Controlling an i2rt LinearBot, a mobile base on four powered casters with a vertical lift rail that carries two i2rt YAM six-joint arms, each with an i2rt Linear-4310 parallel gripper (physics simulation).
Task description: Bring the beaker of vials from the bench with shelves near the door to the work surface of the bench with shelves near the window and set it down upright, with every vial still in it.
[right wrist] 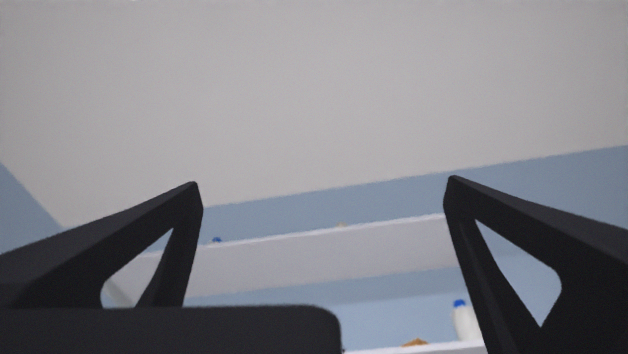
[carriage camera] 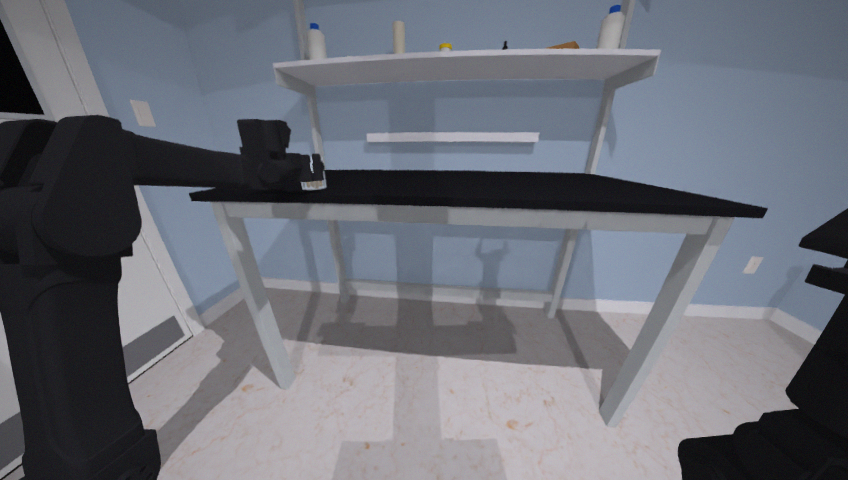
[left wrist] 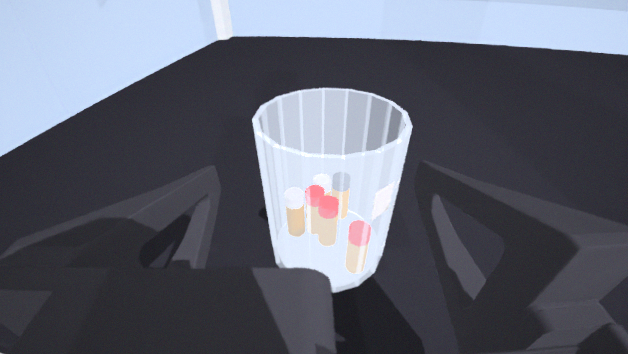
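A clear beaker (carriage camera: pixel 313 184) (left wrist: pixel 332 165) stands upright on the black top of the bench (carriage camera: pixel 476 189) (left wrist: pixel 500 100), near its left end. Several vials with red, white and grey caps stand inside it. My left gripper (left wrist: pixel 317 174) is open, with a finger on each side of the beaker and a gap on both sides; in the carriage camera view its fingers (carriage camera: pixel 315 168) partly hide the beaker. My right gripper (right wrist: pixel 322 192) is open and empty, raised away from the bench, and shows partly at the right edge of the carriage camera view.
Above the bench, a white shelf (carriage camera: pixel 470 64) holds white bottles with blue caps (carriage camera: pixel 316 44) (carriage camera: pixel 611 29) and smaller items. A narrow white rail (carriage camera: pixel 452 137) is on the wall below it. A door (carriage camera: pixel 157 297) is at the left, behind my left arm. Bench legs (carriage camera: pixel 666 321) stand on the floor.
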